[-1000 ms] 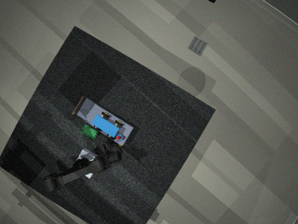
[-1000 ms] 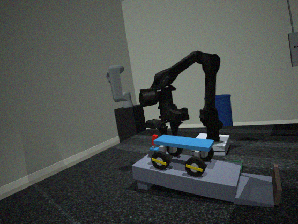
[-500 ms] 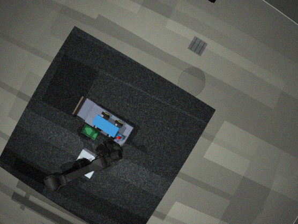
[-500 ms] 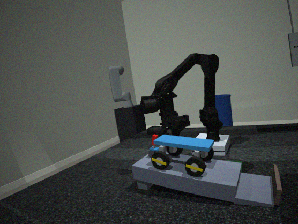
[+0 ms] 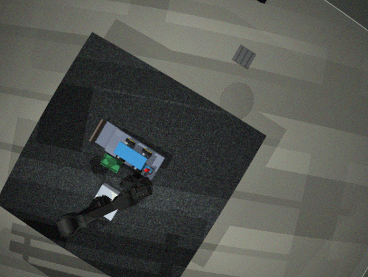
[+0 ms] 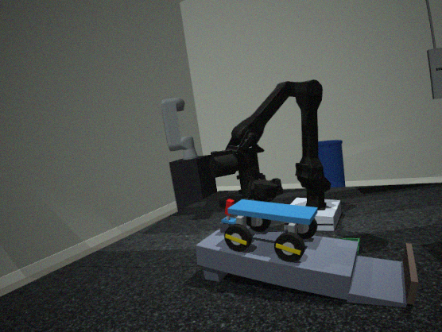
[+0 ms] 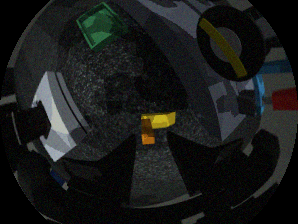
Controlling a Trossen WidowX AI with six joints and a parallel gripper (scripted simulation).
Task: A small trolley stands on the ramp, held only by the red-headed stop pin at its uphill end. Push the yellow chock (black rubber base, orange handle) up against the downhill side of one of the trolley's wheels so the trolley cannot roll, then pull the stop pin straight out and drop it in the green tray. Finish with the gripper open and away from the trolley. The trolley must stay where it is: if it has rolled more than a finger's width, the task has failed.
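The yellow chock is 1 cm ahead of my gripper tip, 1 cm to the right of it and 4 cm below it. The rest, counted from my gripper tip: red-headed stop pin (13 cm ahead, 2 cm to the right, 7 cm above); blue trolley (16 cm ahead, 10 cm to the left, 6 cm above); grey ramp (16 cm ahead, 10 cm to the left, 1 cm below).
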